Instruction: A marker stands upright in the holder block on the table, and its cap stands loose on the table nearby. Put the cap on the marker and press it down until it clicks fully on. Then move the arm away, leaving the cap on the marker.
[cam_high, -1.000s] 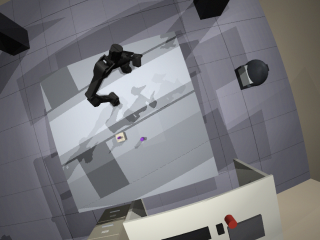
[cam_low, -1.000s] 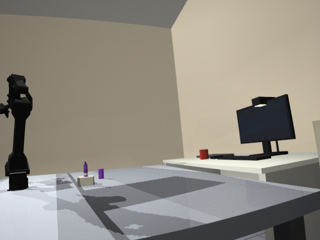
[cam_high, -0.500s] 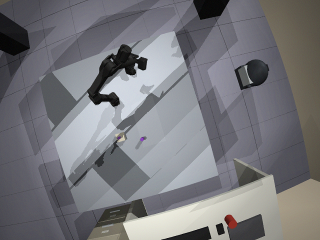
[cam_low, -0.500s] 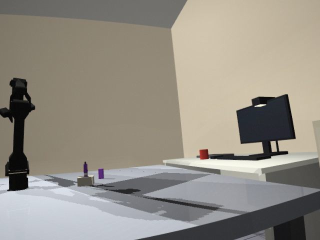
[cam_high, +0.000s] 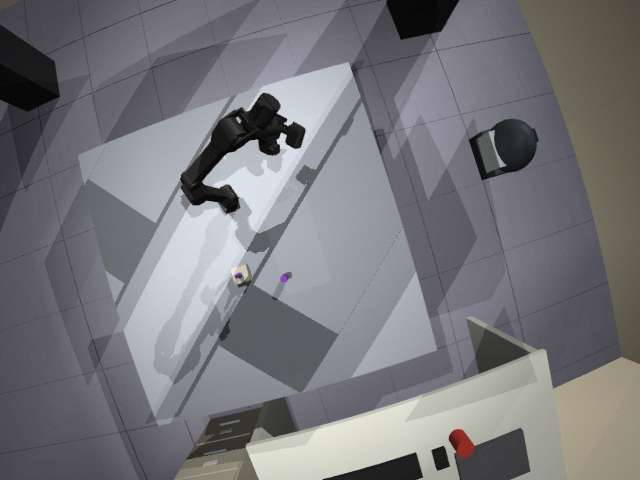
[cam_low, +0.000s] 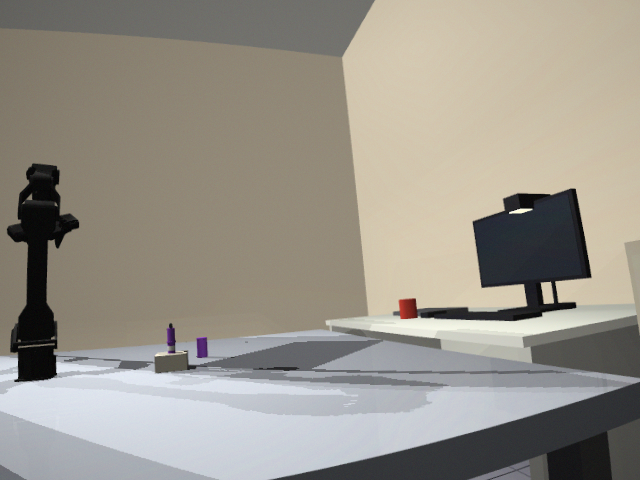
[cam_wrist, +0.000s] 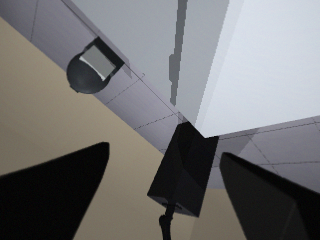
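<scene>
The purple cap is 470 mm ahead of my gripper tip, 310 mm below it and 210 mm to the right of it. Round my gripper tip: beige holder block (400 mm ahead, 380 mm to the right, 320 mm below); purple marker (400 mm ahead, 380 mm to the right, 260 mm below).
</scene>
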